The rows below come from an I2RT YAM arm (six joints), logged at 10 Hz.
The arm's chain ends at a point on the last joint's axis. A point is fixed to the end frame.
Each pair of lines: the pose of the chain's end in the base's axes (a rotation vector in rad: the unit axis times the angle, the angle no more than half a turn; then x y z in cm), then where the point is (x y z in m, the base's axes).
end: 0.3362, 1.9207, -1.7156, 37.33, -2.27, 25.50
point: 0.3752 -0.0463 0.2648
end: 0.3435, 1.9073, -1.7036, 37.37, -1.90, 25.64
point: 0.3756 -0.0426 0.2662
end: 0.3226, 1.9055, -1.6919, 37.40, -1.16, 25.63
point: 0.3764 -0.0352 0.2661
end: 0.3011, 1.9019, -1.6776, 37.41, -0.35, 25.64
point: 0.3770 -0.0270 0.2662
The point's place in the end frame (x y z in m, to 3 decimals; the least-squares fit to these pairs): -0.003 -0.011 0.023
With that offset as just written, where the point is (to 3 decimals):
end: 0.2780, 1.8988, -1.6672, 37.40, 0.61, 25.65
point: 0.377 -0.017 0.266
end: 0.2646, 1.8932, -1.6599, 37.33, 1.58, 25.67
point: 0.377 -0.008 0.267
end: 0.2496, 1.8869, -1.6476, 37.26, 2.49, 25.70
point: 0.377 0.002 0.267
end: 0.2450, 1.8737, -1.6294, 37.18, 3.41, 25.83
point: 0.376 0.011 0.268
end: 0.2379, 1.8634, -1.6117, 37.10, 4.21, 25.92
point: 0.376 0.019 0.269
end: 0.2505, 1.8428, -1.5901, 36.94, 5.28, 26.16
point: 0.374 0.030 0.272
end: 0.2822, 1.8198, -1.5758, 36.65, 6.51, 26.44
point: 0.371 0.042 0.275
